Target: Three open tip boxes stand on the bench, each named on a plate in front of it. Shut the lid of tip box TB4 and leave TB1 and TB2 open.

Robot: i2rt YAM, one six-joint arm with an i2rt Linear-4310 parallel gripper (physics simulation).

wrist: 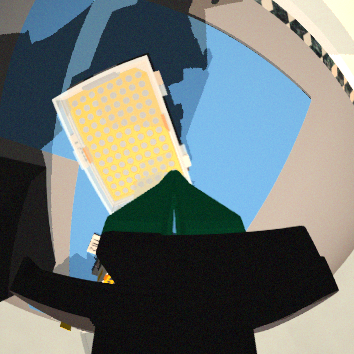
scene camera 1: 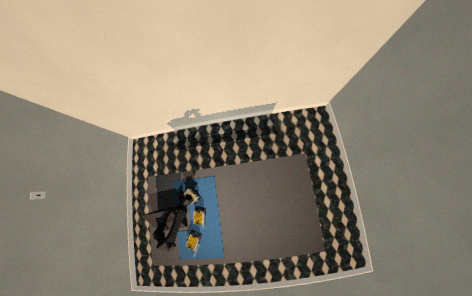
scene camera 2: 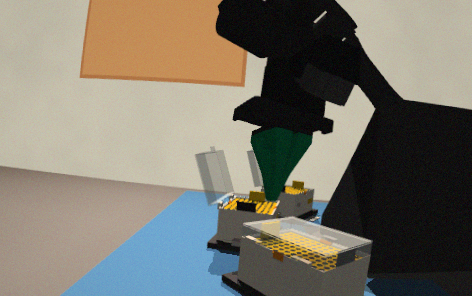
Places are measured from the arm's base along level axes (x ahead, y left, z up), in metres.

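Pixels of known places: gripper, between the fingertips: [wrist: 173, 177] [scene camera 1: 192, 196] [scene camera 2: 271, 200]; arm's base, origin of its link: [scene camera 1: 162, 223] [scene camera 2: 434, 181].
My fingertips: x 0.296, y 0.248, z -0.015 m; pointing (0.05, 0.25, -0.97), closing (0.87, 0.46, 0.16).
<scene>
Ahead of a thing's pixels: the offset from my fingertips to its top centre. "spot": to the spot under its first point. Level surfaces: height alone.
The nearest tip box @(dx -0.050, dy -0.008, dz -0.031 m) [scene camera 1: 192, 196] [scene camera 2: 300, 275] [wrist: 125, 125] has its clear lid @(spot: dx -0.048, dy -0.013, dz -0.031 m) [scene camera 2: 310, 229] lying over its yellow rack; whether the lid is fully seated is unclear. The middle tip box @(dx +0.025, dy -0.201, dz -0.043 m) [scene camera 1: 199, 217] [scene camera 2: 235, 225] has its clear lid [scene camera 2: 214, 177] standing up. The far tip box @(dx -0.039, dy -0.420, dz -0.043 m) [scene camera 1: 193, 241] [scene camera 2: 302, 202] also has its lid @(spot: dx +0.055, dy -0.397, dz -0.003 m) [scene camera 2: 254, 167] raised, partly hidden by the fingers. A name plate @(spot: dx -0.030, dy -0.198, dz -0.107 m) [wrist: 94, 244] shows in the wrist view, its text too small to read surely. My gripper [scene camera 2: 272, 198] [wrist: 173, 177] is shut and empty, pointing down; in the wrist view its tips overlap a corner of the nearest box.
The boxes stand in a row on a blue mat @(dz -0.109 m) [scene camera 1: 212, 200] [scene camera 2: 145, 260] [wrist: 240, 125]. The mat lies on a grey-brown bench @(dz -0.112 m) [scene camera 1: 270, 210] [scene camera 2: 45, 225]. The dark arm [scene camera 1: 172, 227] [scene camera 2: 410, 200] rises beside the boxes. An orange board [scene camera 2: 165, 40] hangs on the wall behind.
</scene>
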